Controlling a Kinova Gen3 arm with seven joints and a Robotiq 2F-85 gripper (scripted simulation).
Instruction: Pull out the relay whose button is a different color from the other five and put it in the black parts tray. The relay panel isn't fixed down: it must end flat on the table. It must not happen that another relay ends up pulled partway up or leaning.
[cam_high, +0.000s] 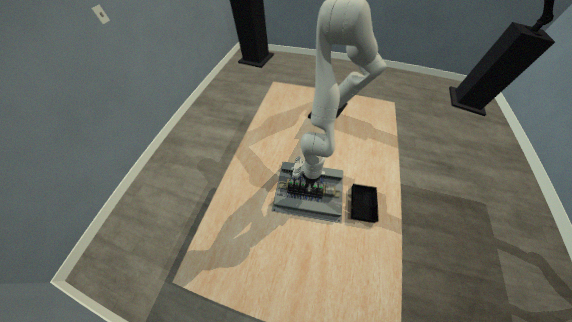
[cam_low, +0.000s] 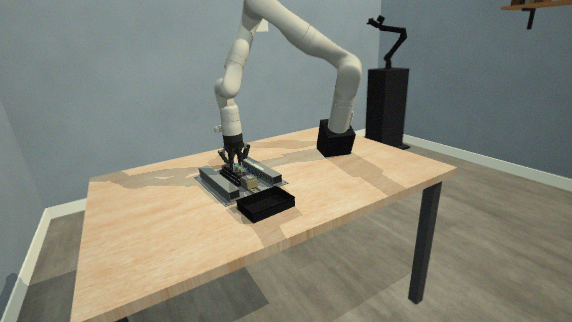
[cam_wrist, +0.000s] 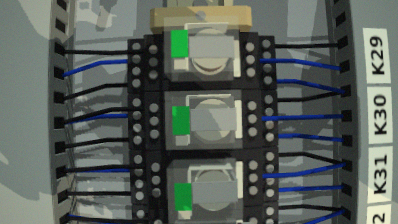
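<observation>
Now: hand 10 mm to the right of the grey relay panel and 40 mm above it. From my hand the other things lie so: black parts tray (30 mm behind, 260 mm to the left, 40 mm below).
</observation>
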